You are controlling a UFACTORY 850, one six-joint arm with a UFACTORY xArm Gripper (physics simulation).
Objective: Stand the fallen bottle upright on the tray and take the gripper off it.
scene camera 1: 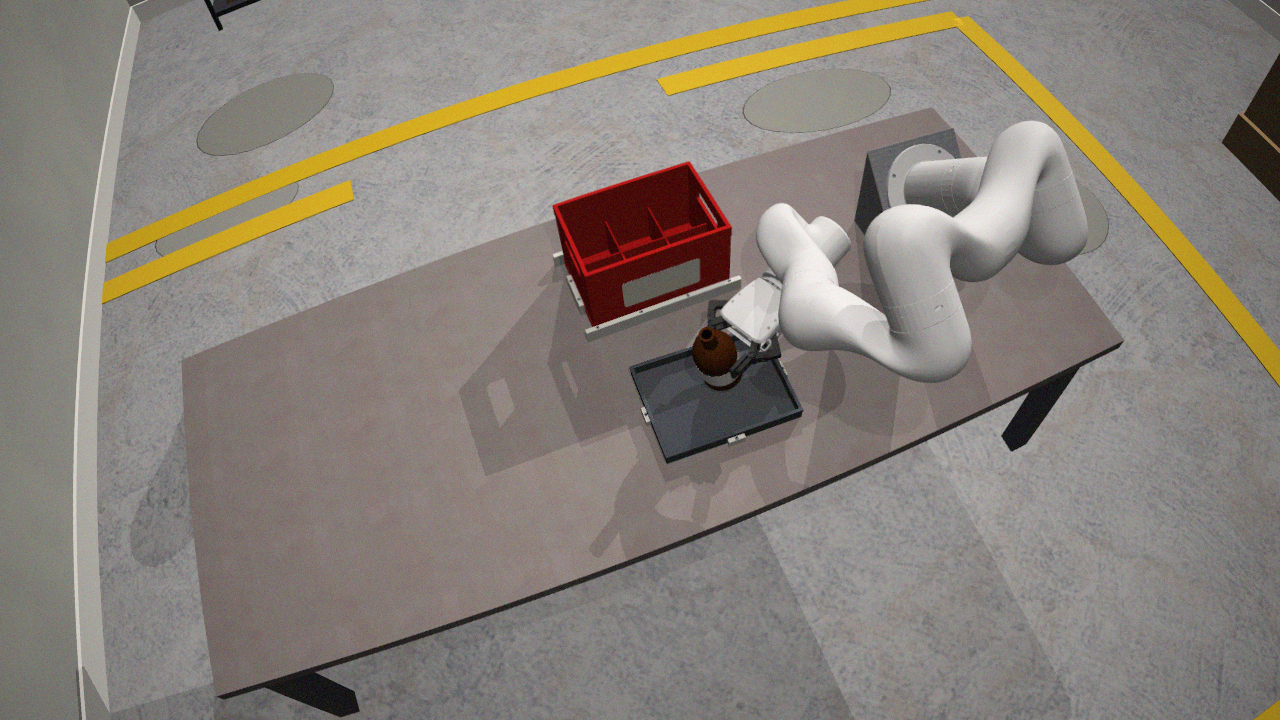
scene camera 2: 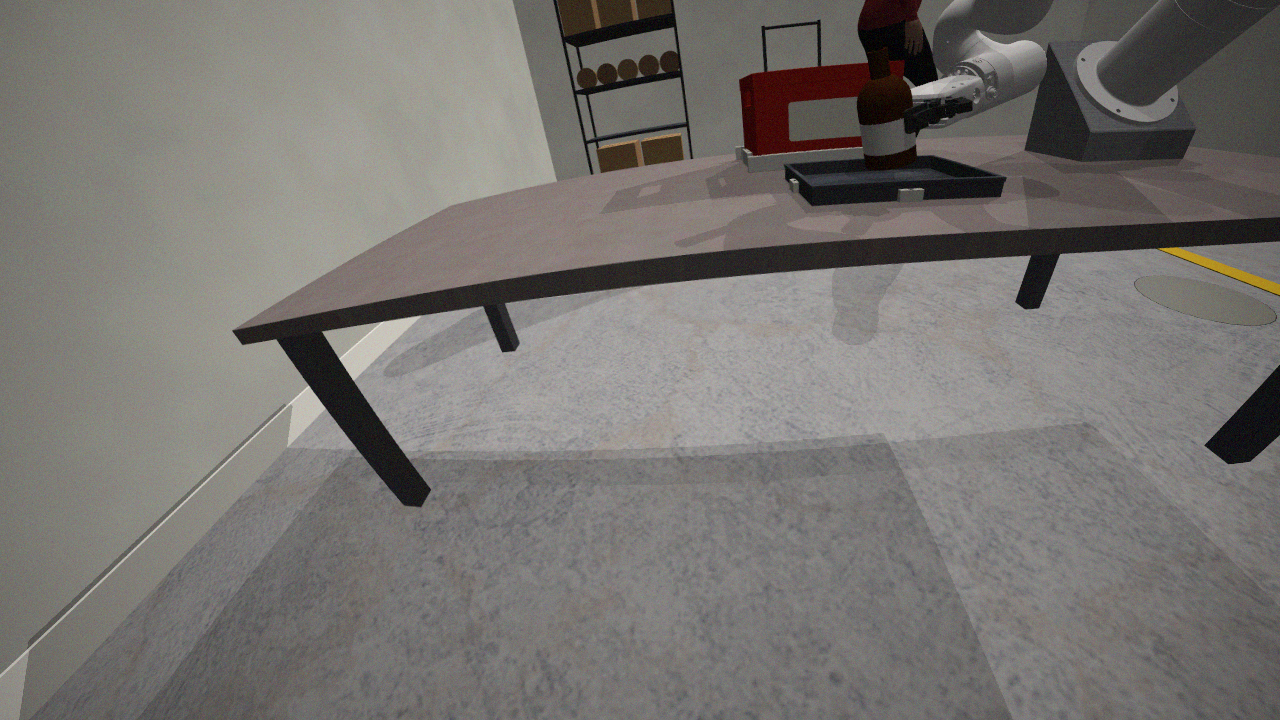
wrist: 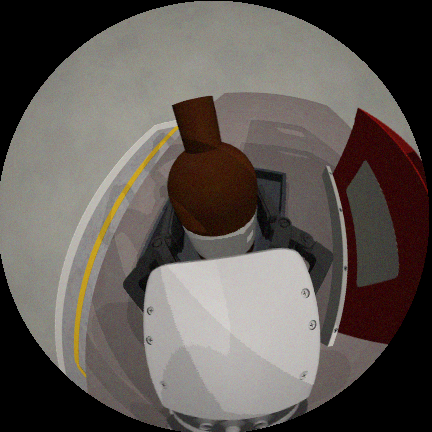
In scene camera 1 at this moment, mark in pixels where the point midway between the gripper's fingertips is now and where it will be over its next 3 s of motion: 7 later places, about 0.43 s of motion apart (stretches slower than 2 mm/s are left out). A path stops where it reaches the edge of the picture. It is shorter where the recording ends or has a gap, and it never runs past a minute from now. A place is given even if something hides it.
My gripper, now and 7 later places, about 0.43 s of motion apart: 713, 360; 716, 367; 717, 367; 718, 366; 724, 360; 729, 355; 744, 339; 757, 322
